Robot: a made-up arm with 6 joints.
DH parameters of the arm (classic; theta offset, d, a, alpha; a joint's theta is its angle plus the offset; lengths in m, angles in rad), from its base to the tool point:
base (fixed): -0.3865 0 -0.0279 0
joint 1: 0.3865 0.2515 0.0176 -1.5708
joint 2: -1.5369 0 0.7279 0
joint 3: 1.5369 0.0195 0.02 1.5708
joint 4: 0 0.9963 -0.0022 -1.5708
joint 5: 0 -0.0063 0.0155 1.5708
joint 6: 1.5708 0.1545 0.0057 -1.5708
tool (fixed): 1.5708 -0.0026 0 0
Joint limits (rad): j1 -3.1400..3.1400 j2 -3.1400..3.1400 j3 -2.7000..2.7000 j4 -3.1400..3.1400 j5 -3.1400..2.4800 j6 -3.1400..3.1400
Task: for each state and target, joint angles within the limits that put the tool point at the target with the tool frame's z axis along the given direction. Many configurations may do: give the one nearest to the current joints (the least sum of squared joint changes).
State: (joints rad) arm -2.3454 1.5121 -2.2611 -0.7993 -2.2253 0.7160
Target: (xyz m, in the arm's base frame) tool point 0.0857 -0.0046 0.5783 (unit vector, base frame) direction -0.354 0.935 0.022
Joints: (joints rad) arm -2.8826 1.3052 -2.6762 -0.7114 -3.0011 0.8123
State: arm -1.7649 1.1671 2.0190 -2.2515 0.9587 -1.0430
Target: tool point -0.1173 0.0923 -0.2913 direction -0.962 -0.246 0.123
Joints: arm -0.8838 1.6539 2.7000 -2.8409 1.6159 -1.2130
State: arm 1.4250 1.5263 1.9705 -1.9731 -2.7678 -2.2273
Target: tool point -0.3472 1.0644 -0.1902 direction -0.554 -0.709 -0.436
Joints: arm 1.8135 1.1217 1.4908 -1.6724 -3.0182 -2.4679
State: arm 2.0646 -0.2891 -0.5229 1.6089 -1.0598 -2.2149
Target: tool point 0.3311 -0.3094 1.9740 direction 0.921 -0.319 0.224
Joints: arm 2.2697 -0.2487 -0.2019 2.4225 -1.2888 -2.2010
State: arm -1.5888 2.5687 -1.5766 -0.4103 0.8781 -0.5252
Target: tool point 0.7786 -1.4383 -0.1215 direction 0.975 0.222 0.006
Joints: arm -1.0405 2.3013 -0.9340 -0.5955 0.5451 -0.9617
